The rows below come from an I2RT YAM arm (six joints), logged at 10 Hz.
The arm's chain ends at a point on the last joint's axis. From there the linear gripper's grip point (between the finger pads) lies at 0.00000 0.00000 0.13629 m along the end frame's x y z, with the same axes.
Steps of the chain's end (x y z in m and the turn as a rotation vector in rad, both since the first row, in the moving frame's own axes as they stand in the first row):
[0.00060, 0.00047, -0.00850, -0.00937, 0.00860, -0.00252]
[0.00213, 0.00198, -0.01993, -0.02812, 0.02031, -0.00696]
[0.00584, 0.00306, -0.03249, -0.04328, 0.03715, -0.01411]
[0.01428, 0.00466, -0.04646, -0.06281, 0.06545, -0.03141]
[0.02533, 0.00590, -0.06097, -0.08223, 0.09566, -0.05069]
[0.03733, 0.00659, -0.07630, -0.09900, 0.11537, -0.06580]
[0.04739, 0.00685, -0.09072, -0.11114, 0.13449, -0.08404]
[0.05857, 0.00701, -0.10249, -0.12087, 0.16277, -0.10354]
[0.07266, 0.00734, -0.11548, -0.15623, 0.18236, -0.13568]
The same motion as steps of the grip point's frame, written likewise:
[0.00177, 0.00175, -0.00851, -0.00937, 0.00860, -0.00252]
[0.00491, 0.00580, -0.02001, -0.02812, 0.02031, -0.00696]
[0.01094, 0.00892, -0.03271, -0.04328, 0.03715, -0.01411]
[0.02332, 0.01307, -0.04702, -0.06281, 0.06545, -0.03141]
[0.03861, 0.01674, -0.06205, -0.08223, 0.09566, -0.05069]
[0.05342, 0.01950, -0.07787, -0.09900, 0.11537, -0.06580]
[0.06624, 0.02113, -0.09279, -0.11114, 0.13449, -0.08404]
[0.08141, 0.02220, -0.10528, -0.12087, 0.16277, -0.10354]
[0.09864, 0.02669, -0.11938, -0.15623, 0.18236, -0.13568]

